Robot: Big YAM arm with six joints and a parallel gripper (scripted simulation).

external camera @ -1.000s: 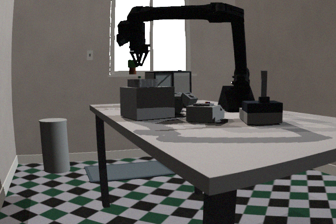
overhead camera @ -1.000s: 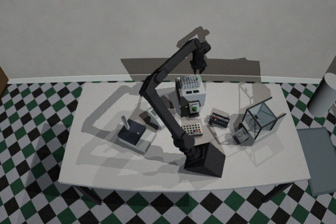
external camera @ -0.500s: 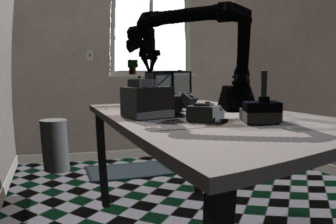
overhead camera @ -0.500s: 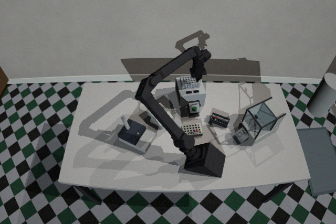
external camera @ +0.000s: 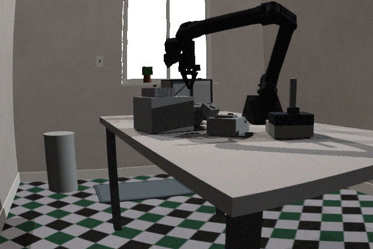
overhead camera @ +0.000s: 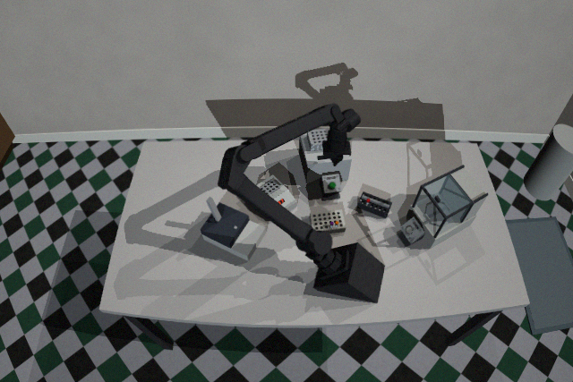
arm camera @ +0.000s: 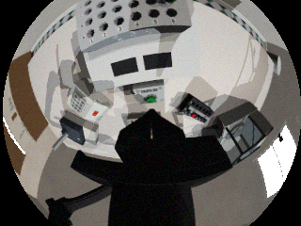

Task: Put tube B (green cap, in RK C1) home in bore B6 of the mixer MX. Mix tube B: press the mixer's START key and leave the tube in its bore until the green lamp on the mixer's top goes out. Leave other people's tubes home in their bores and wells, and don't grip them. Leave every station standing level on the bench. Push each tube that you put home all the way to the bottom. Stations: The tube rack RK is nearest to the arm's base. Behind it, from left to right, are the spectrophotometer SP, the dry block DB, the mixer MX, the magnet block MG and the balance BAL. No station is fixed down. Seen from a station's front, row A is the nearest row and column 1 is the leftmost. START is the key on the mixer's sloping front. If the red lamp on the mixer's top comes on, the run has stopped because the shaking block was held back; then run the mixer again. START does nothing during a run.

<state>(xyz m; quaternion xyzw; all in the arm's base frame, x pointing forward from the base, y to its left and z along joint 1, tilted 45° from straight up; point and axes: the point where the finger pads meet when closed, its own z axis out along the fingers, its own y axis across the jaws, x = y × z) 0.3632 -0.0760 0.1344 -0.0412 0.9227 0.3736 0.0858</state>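
The green start key is 3 cm behind my hand and 10 cm below it. From my hand the other things lie so: tube B (15 cm ahead, 1 cm below); bore block (14 cm ahead, 5 cm to the left, 2 cm below); tube rack RK (17 cm behind, 15 cm below).
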